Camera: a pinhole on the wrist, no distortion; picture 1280 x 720 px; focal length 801.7 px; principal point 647.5 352.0 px. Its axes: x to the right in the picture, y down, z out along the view. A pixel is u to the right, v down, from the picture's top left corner.
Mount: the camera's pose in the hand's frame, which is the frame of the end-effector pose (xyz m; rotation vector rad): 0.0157 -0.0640 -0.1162 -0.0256 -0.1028 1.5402
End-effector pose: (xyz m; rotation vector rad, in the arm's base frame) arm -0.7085 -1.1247 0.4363 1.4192 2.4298 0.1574
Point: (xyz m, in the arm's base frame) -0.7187 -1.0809 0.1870
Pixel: 728 93
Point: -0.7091 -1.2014 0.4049
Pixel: 765 676
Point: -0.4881 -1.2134 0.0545
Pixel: 835 448
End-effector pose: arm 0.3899 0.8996 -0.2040 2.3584 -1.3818 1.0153
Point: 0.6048 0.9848 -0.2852
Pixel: 185 471
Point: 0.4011 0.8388 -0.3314
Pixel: 1029 478
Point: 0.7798 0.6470 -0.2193
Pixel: outside the picture
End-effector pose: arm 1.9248 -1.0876 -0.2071 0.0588 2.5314 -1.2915
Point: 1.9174 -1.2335 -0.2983
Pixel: 830 199
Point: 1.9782 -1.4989 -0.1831
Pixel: 349 336
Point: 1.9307 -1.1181 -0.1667
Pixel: 782 487
